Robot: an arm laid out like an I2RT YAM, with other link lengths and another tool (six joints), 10 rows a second.
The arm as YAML. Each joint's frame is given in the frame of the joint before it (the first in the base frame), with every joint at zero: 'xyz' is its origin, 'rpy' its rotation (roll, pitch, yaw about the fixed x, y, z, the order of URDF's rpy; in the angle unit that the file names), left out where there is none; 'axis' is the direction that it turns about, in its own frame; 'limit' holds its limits. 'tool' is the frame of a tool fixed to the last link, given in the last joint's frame.
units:
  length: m
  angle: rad
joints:
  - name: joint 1
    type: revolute
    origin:
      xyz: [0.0, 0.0, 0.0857]
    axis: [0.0, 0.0, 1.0]
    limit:
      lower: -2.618
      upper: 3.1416
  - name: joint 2
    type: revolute
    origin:
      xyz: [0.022, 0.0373, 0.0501]
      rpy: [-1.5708, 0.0, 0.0]
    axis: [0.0, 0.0, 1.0]
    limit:
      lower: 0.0
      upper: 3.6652
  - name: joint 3
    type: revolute
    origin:
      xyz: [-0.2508, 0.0, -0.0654]
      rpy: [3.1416, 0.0, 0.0]
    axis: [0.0, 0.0, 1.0]
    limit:
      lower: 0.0
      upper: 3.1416
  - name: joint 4
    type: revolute
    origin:
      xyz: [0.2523, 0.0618, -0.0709]
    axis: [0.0, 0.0, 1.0]
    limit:
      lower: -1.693
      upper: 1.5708
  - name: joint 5
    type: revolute
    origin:
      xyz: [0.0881, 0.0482, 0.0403]
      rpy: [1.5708, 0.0, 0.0]
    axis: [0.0, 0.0, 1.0]
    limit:
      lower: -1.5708
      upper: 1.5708
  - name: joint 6
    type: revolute
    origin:
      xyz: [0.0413, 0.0, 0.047]
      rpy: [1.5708, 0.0, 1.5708]
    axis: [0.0, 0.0, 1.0]
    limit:
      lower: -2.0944
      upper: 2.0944
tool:
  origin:
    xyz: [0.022, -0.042, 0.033]
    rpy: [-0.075, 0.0, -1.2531]
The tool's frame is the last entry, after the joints.
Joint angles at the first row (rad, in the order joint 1, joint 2, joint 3, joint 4, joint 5, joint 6):
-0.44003, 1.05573, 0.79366, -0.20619, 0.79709, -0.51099
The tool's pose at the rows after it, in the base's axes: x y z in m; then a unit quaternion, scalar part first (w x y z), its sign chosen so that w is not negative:
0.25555, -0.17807, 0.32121, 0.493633, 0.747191, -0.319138, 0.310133
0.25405, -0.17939, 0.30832, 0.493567, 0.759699, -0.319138, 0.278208
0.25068, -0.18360, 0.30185, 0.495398, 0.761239, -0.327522, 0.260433
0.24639, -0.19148, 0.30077, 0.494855, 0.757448, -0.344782, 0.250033
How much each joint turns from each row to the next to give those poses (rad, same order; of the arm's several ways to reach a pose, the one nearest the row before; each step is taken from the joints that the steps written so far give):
0.00115, 0.02785, 0.03397, -0.09806, 0.02977, 0.04198
-0.00077, 0.01792, 0.00190, -0.06791, 0.01525, 0.02670
-0.01336, 0.01145, -0.00002, -0.02934, 0.01067, 0.02096
-0.02631, 0.01412, 0.01375, -0.02290, 0.00115, 0.02748

